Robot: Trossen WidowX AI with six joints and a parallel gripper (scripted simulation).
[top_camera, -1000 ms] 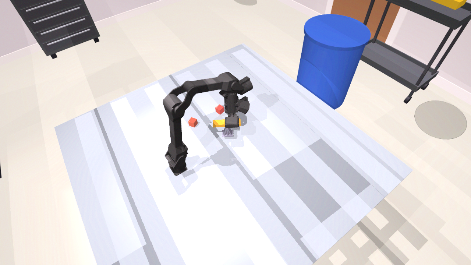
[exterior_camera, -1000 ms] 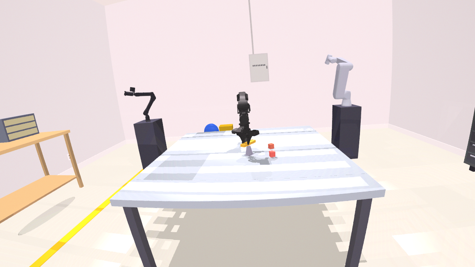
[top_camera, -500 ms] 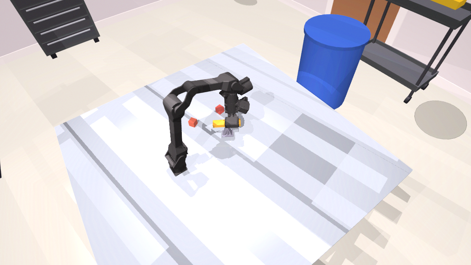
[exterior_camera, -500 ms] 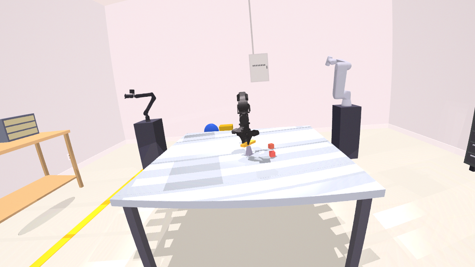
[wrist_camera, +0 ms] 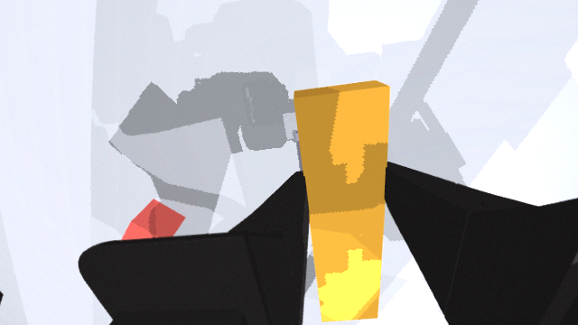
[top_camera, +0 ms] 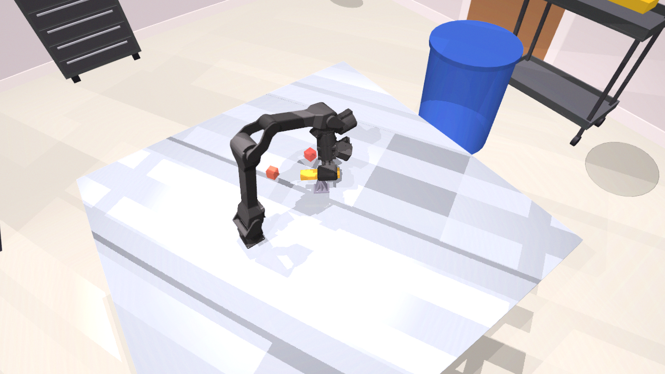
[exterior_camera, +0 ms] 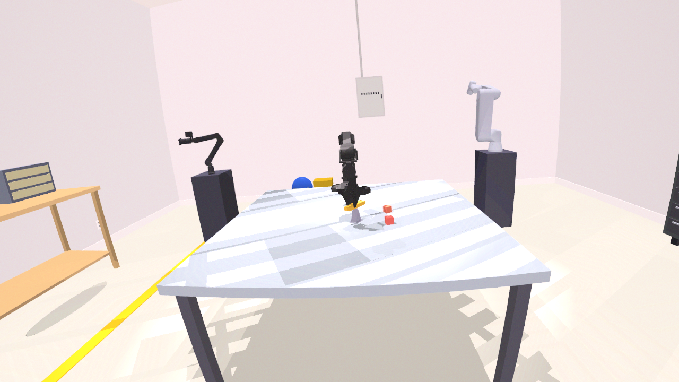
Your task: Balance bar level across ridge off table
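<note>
My gripper tip is 2 cm to the right of the yellow bar and 2 cm past it. Round my gripper tip: red cube: 18 cm to the left, 13 cm behind, 6 cm below.
</note>
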